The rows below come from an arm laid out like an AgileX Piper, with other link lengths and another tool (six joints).
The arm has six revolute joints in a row. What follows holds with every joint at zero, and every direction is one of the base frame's.
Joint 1 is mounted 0.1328 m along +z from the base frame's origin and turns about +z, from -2.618 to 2.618 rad.
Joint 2 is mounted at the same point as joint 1 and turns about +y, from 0 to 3.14 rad.
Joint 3 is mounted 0.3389 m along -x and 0.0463 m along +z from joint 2 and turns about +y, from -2.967 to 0 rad.
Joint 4 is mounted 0.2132 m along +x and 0.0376 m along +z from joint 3 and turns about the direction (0.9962, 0, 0.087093), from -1.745 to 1.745 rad.
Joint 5 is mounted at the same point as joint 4 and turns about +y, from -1.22 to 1.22 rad.
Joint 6 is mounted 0.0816 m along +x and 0.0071 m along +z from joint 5 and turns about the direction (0.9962, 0, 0.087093), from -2.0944 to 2.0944 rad.
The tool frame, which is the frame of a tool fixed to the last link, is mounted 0.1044 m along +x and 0.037 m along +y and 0.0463 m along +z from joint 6; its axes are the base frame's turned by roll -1.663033, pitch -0.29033 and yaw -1.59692 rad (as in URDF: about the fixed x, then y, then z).
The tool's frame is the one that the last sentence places.
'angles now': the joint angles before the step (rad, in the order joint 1, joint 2, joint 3, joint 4, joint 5, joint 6). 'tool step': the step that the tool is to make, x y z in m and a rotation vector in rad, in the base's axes. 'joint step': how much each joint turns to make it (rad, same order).
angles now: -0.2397, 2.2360, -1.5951, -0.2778, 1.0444, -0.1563
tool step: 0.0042, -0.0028, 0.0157, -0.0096, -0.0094, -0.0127
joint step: -0.0001, -0.0132, -0.0491, 0.0002, 0.0528, 0.0000
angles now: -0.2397, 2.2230, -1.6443, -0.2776, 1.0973, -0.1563
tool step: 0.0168, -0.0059, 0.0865, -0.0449, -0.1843, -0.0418
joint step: 0.0001, -0.1289, -0.1084, 0.0037, 0.0564, 0.0271
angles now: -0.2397, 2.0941, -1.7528, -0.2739, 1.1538, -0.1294
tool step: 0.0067, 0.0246, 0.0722, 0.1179, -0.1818, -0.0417
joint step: -0.0001, -0.1057, -0.0752, 0.1585, 0.0342, 0.0096
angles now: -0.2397, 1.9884, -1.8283, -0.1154, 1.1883, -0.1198
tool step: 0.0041, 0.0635, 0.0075, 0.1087, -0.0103, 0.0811
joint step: 0.0942, -0.0127, -0.0003, 0.1076, 0.0240, 0.0047
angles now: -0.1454, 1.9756, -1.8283, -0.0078, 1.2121, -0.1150
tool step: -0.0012, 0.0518, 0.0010, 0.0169, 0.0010, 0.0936
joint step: 0.1034, -0.0061, 0.0086, 0.0140, 0.0001, 0.0093
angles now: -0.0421, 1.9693, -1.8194, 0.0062, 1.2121, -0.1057
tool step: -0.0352, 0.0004, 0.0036, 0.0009, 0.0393, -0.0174
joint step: 0.0014, -0.0963, 0.1354, -0.0062, 0.0002, 0.0201
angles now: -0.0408, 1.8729, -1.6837, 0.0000, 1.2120, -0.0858
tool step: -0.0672, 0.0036, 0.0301, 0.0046, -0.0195, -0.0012
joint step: 0.0001, -0.2189, 0.1995, 0.0052, 0.0000, 0.0008
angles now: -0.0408, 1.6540, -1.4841, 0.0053, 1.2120, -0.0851
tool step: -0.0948, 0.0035, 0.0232, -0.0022, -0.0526, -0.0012
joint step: -0.0014, -0.3046, 0.2509, 0.0000, 0.0010, -0.0002
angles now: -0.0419, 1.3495, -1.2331, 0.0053, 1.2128, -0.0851
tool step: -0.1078, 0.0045, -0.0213, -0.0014, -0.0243, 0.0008
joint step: -0.0004, -0.3386, 0.3134, 0.0001, 0.0009, -0.0013
